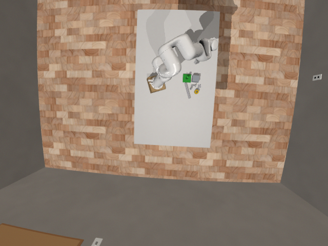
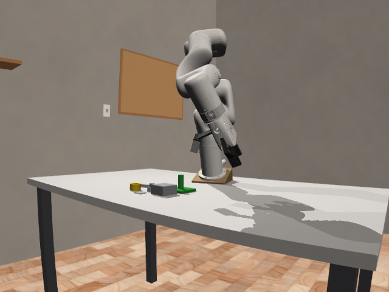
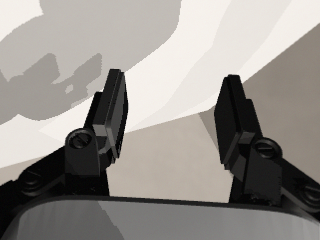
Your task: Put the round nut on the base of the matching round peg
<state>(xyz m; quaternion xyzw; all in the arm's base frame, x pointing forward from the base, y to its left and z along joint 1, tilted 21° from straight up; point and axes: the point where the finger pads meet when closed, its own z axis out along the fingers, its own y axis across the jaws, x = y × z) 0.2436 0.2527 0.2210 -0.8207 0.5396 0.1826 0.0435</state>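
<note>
The grey square block lies 90 mm ahead of my hand, 220 mm to the right of it and 120 mm below it. From my hand the other things lie so: thin grey handle 10 mm ahead, 340 mm to the right, 130 mm below.
</note>
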